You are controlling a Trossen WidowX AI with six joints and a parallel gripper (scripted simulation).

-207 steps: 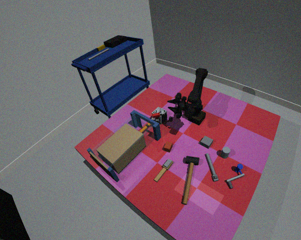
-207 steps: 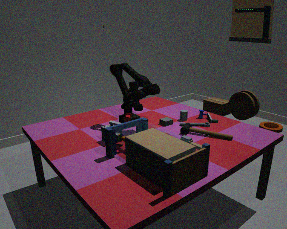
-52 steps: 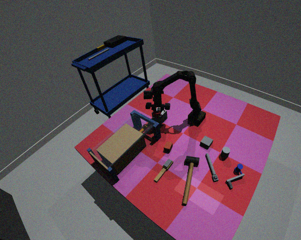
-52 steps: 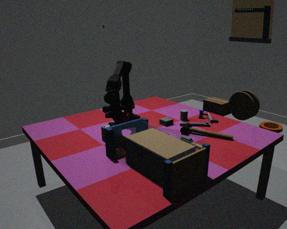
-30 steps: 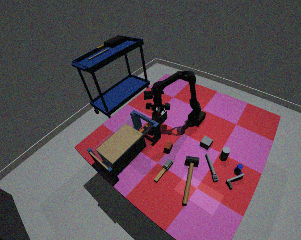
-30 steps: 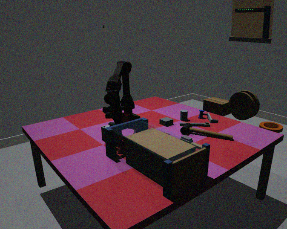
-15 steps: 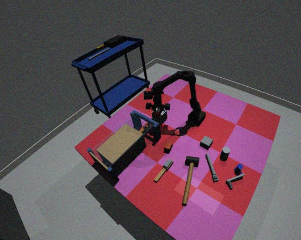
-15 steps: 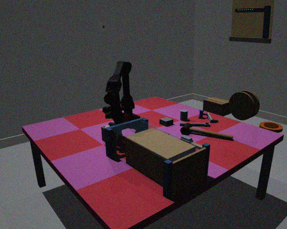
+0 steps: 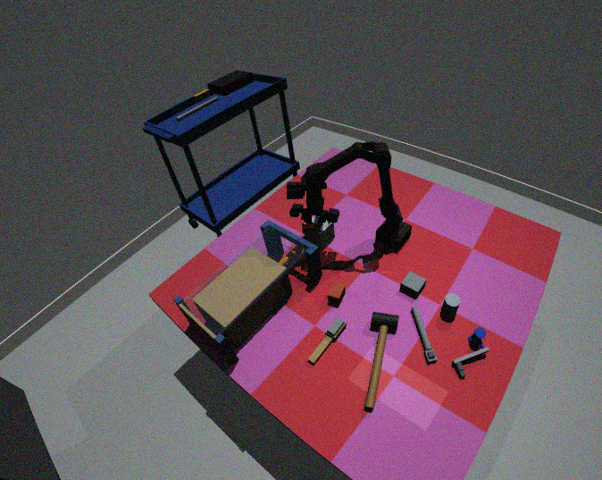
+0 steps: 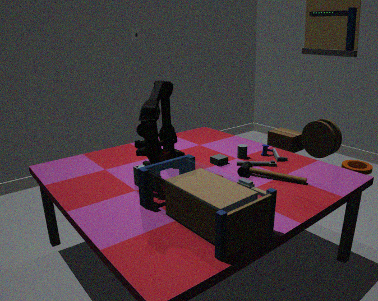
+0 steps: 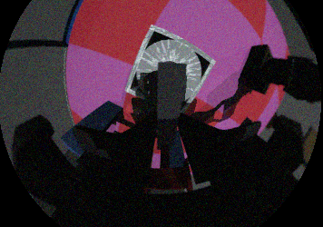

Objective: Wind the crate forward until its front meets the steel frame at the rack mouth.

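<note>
My gripper tip is now 5 cm short of the red knob, 2 cm to the right of it and 5 cm below it. Round my gripper tip: frame: 12 cm ahead, 2 cm to the right, 1 cm above; red-knobbed winch handle: 1 cm ahead, 1 cm to the left, 2 cm above; grey winch: 6 cm behind, 3 cm to the right, 7 cm below.
</note>
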